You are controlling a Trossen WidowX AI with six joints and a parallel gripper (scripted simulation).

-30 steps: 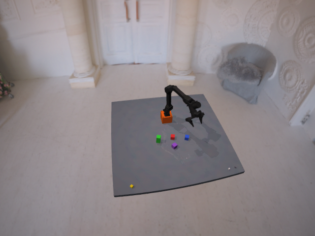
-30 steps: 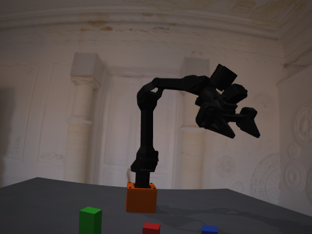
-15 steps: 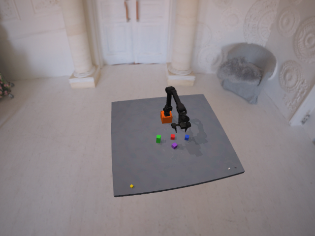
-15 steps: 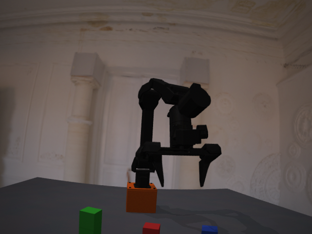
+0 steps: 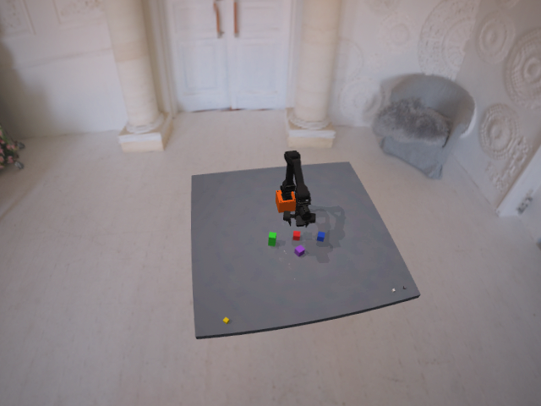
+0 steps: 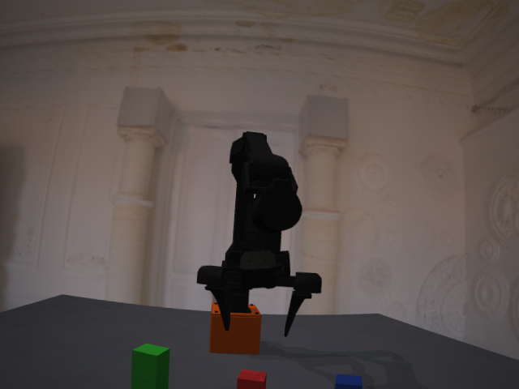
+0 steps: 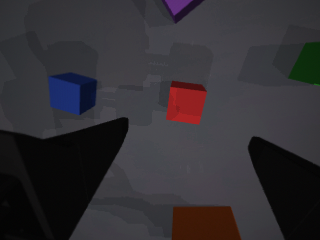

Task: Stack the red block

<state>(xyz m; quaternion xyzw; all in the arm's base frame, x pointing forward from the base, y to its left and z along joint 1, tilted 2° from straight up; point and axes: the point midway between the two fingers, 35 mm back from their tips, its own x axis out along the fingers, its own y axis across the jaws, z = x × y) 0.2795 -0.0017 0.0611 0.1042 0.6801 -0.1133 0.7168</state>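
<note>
My gripper tip is 90 mm above the red block. Also, from my gripper tip: blue block (150 mm to the left, 90 mm below, 30 mm ahead); then purple block (110 mm ahead, 90 mm below, 10 mm to the right); then small yellow block (500 mm to the right, 480 mm ahead, 100 mm below).
</note>
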